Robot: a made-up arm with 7 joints. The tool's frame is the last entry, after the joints.
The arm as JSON. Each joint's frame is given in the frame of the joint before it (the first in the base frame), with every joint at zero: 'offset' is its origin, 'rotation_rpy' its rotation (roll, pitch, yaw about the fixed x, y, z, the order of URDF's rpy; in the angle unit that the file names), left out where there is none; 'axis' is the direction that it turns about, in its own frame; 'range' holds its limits. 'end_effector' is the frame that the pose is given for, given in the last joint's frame.
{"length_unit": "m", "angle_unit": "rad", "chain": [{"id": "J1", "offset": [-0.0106, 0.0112, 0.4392], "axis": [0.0, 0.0, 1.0], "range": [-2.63, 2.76]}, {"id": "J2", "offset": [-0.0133, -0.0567, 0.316], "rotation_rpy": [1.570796, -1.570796, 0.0], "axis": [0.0, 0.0, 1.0], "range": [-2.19, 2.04]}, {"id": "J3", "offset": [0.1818, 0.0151, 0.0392], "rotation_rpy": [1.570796, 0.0, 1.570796], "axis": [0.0, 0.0, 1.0], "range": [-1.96, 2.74]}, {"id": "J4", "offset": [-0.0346, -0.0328, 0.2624], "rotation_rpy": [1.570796, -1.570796, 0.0], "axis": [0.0, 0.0, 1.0], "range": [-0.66, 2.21]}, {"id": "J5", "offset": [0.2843, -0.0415, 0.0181], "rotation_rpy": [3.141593, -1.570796, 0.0], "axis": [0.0, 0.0, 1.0], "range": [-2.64, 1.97]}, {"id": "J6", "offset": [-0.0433, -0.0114, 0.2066], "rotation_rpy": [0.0, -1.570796, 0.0], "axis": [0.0, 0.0, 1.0], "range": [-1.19, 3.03]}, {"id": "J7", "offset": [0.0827, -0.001, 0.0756], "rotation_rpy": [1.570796, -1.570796, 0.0], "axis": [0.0, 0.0, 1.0], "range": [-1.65, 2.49]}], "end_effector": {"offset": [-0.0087, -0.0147, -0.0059], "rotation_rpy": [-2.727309, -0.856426, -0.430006]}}
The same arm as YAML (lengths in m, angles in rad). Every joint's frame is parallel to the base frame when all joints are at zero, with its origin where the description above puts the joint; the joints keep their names.
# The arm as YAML. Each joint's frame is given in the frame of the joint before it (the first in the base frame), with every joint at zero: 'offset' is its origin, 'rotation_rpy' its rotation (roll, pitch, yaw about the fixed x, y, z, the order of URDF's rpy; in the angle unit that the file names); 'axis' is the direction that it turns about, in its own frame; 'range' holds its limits. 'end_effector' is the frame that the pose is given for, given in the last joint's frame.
length_unit: m
angle_unit: rad
chain:
  - id: J1
    offset: [-0.0106, 0.0112, 0.4392]
    rotation_rpy: [0.0, 0.0, 0.0]
    axis: [0.0, 0.0, 1.0]
    range: [-2.63, 2.76]
  - id: J2
    offset: [-0.0133, -0.0567, 0.316]
    rotation_rpy: [0.0, 0.0, 0.0]
    axis: [0.0, -1.0, 0.0]
    range: [-2.19, 2.04]
  - id: J3
    offset: [-0.0151, -0.0392, 0.1818]
    rotation_rpy: [0.0, 0.0, 0.0]
    axis: [0.0, 0.0, 1.0]
    range: [-1.96, 2.74]
  - id: J4
    offset: [0.0346, 0.0328, 0.2624]
    rotation_rpy: [0.0, 0.0, 0.0]
    axis: [0.0, 1.0, 0.0]
    range: [-0.66, 2.21]
  - id: J5
    offset: [-0.0415, 0.0181, 0.2843]
    rotation_rpy: [0.0, 0.0, 0.0]
    axis: [0.0, 0.0, 1.0]
    range: [-2.64, 1.97]
  - id: J6
    offset: [0.0114, -0.0433, 0.2066]
    rotation_rpy: [0.0, 0.0, 0.0]
    axis: [0.0, -1.0, 0.0]
    range: [-1.19, 3.03]
  - id: J7
    offset: [0.001, -0.0756, 0.0827]
    rotation_rpy: [0.0, 0.0, 0.0]
    axis: [1.0, 0.0, 0.0]
    range: [-1.65, 2.49]
end_effector:
  offset: [-0.0059, 0.0087, 0.0147]
  rotation_rpy: [1.6515, -0.2766, -0.6675]

